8 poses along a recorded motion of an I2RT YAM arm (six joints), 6.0 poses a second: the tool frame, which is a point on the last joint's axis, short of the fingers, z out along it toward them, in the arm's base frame.
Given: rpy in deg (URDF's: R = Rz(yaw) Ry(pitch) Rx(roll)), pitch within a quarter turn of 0, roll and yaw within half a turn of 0; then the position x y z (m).
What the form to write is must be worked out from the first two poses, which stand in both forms.
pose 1, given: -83.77 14.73 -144.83 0.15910 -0.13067 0.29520
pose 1, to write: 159.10 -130.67 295.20 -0.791 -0.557 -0.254 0.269 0.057 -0.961
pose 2, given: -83.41 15.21 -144.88 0.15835 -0.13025 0.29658
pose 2, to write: 158.35 -130.25 296.58 -0.789 -0.555 -0.262 0.279 0.056 -0.959
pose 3, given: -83.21 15.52 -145.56 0.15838 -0.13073 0.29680
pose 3, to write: 158.38 -130.73 296.80 -0.795 -0.545 -0.268 0.286 0.053 -0.957
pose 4, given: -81.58 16.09 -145.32 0.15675 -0.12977 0.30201
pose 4, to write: 156.75 -129.77 302.01 -0.790 -0.547 -0.277 0.309 0.036 -0.950
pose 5, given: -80.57 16.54 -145.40 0.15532 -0.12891 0.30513
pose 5, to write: 155.32 -128.91 305.13 -0.789 -0.544 -0.285 0.324 0.025 -0.946
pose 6, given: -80.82 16.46 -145.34 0.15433 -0.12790 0.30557
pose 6, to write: 154.33 -127.90 305.57 -0.789 -0.545 -0.283 0.321 0.028 -0.947
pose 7, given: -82.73 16.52 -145.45 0.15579 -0.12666 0.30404
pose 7, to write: 155.79 -126.66 304.04 -0.790 -0.544 -0.284 0.304 0.056 -0.951
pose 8, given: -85.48 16.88 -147.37 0.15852 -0.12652 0.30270
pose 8, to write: 158.52 -126.52 302.70 -0.806 -0.516 -0.290 0.286 0.090 -0.954
